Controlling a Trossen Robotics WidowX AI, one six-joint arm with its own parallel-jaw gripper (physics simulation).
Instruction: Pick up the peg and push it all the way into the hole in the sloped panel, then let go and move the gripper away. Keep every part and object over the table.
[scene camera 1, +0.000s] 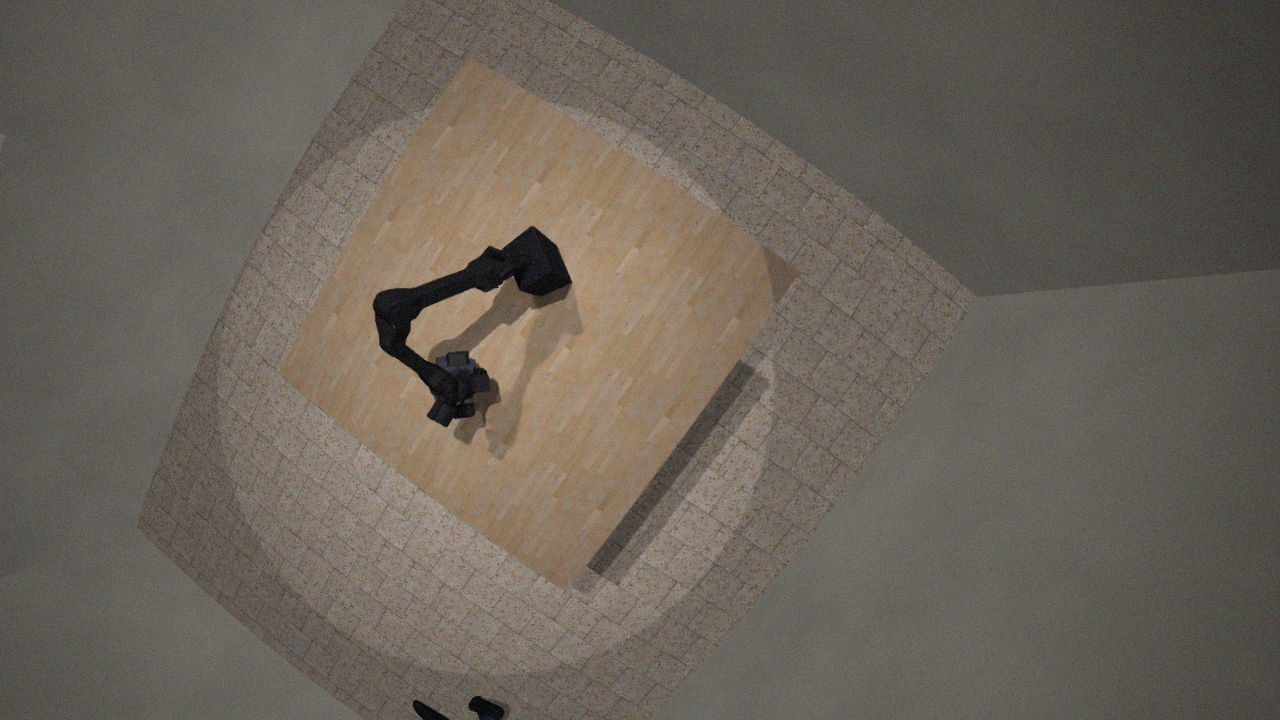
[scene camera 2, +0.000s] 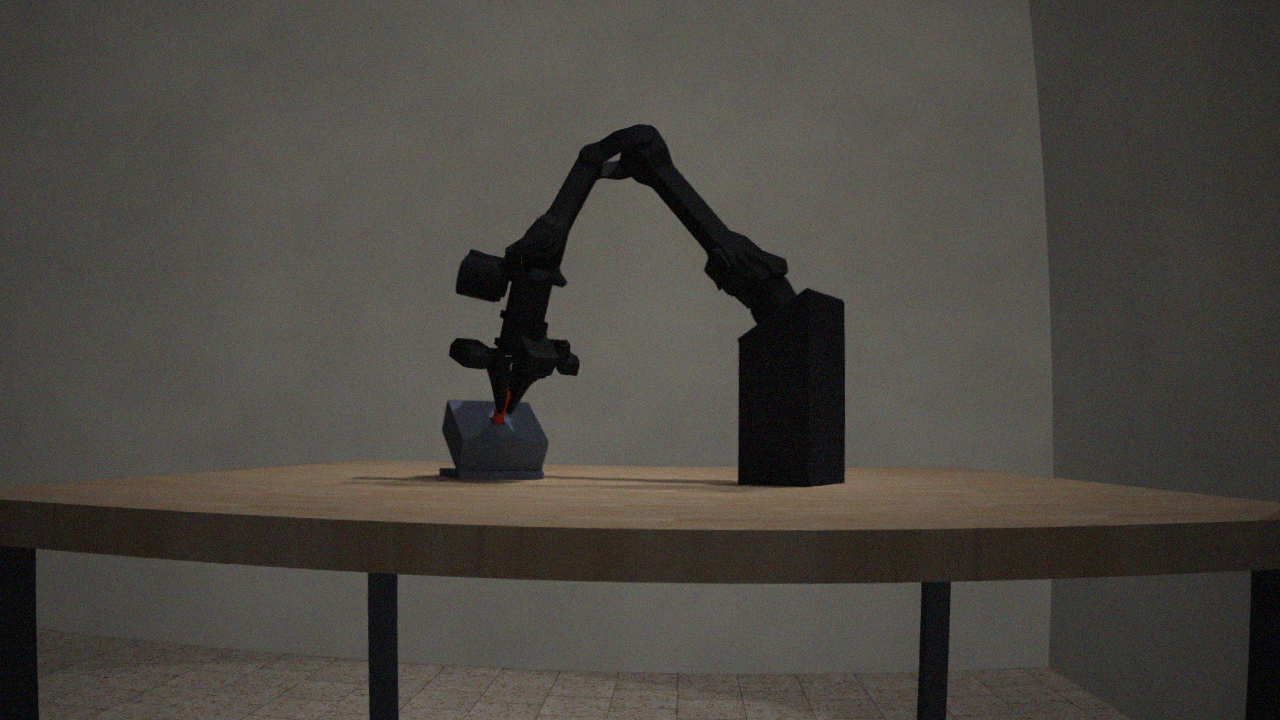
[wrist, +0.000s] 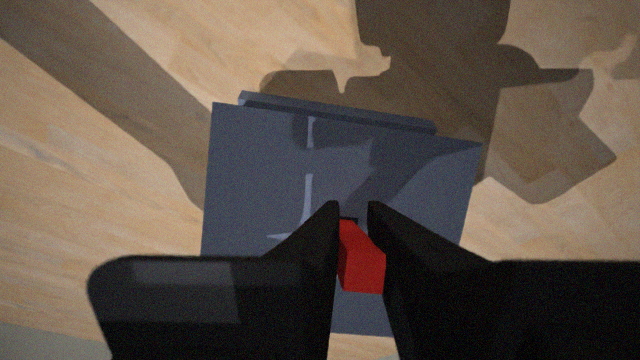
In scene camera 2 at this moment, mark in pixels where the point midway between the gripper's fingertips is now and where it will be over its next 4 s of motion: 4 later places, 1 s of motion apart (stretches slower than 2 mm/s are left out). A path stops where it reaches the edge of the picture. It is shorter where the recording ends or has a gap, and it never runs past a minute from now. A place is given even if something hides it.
My gripper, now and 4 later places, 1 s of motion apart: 504, 413; 501, 414; 506, 406; 509, 382; 504, 376
